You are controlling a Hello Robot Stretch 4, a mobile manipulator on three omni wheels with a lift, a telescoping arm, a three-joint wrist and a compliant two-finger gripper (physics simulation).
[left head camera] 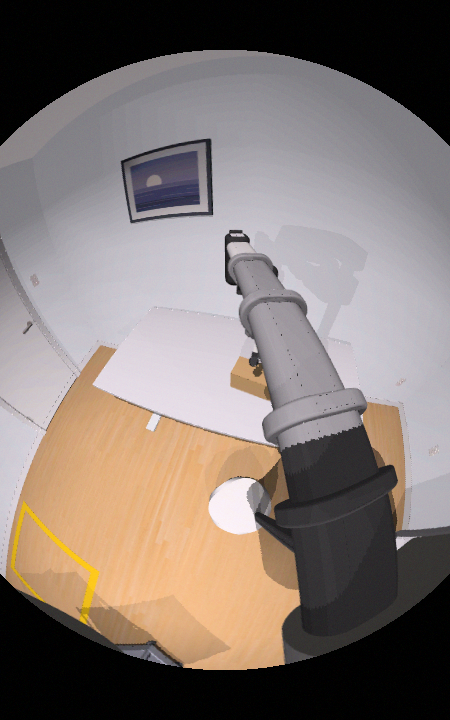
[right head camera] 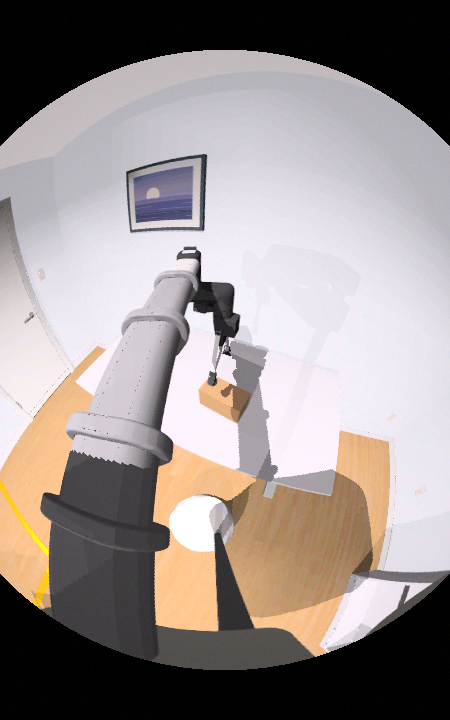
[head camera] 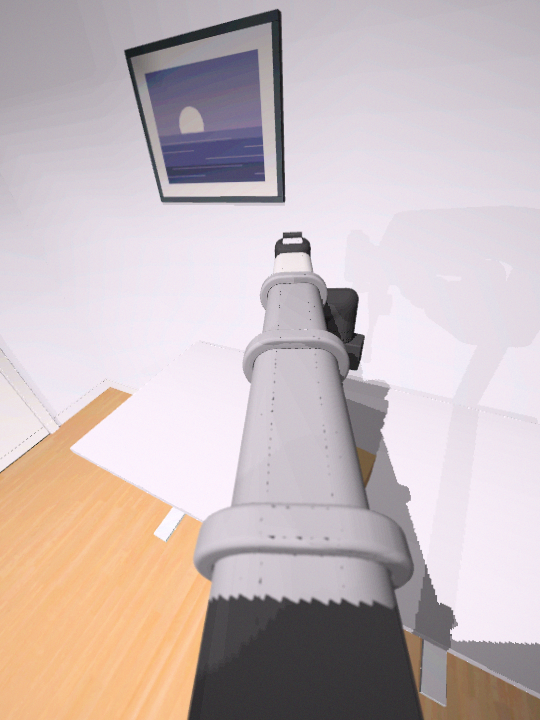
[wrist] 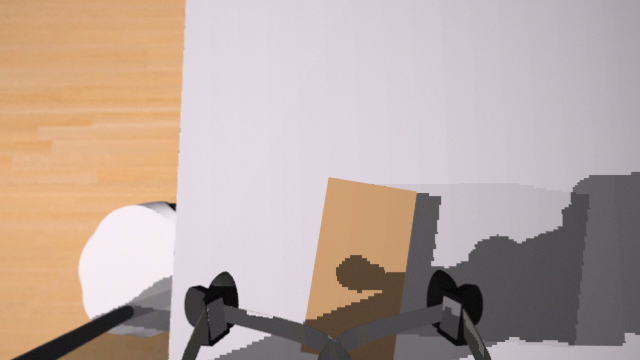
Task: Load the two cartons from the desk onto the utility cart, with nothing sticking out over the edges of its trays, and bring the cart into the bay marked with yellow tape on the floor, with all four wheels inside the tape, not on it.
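Where they show: gripper, fingertip midpoint: (left head camera: 255,349) (right head camera: 219,369) (wrist: 331,293); robot's base at its link origin: (left head camera: 238,504) (right head camera: 202,521).
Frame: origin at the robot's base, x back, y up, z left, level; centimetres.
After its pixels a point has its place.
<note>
A brown carton (left head camera: 248,378) @(z -7.4, x -56.4, y 81.0 cm) (right head camera: 222,399) @(z -10.7, x -55.5, y 81.1 cm) (wrist: 362,220) @(z -6.1, x -62.5, y 81.1 cm) lies flat on the white desk (head camera: 145,430) @(z 56.3, x -76.8, y 69.2 cm) (left head camera: 175,350) @(z 29.2, x -88.2, y 69.3 cm) (right head camera: 302,424) @(z -51.0, x -47.8, y 69.2 cm) (wrist: 275,100) @(z 16.1, x -57.7, y 69.2 cm). My gripper (right head camera: 219,363) @(z -8.7, x -57.1, y 99.1 cm) (wrist: 331,293) @(z -8.7, x -57.1, y 99.1 cm) is open and empty above the carton. In the wrist view the fingertips stand wide apart on either side of the carton's long sides, and a finger's shadow falls on its top. The arm hides part of the carton in the left head view. A second carton does not show. Yellow tape (left head camera: 91,581) @(z 129.8, x 86.6, y -2.7 cm) (right head camera: 43,581) marks a bay on the floor. A grey corner (left head camera: 144,650), perhaps the cart's, shows at the lower edge.
A white round disc (left head camera: 233,504) @(z 4.1, x -1.6, y 18.7 cm) (right head camera: 195,523) @(z 3.4, x 0.2, y 18.7 cm) (wrist: 127,260) @(z 4.4, x 2.7, y 18.7 cm) lies low in front of the desk, at the foot of a dark pole. The wall with a framed picture (head camera: 212,116) @(z 25.2, x -129.1, y 162.4 cm) (left head camera: 168,180) @(z 24.6, x -128.8, y 159.9 cm) (right head camera: 167,193) @(z 23.3, x -128.3, y 160.1 cm) stands behind the desk. A white piece of furniture (right head camera: 371,600) is at the lower right.
</note>
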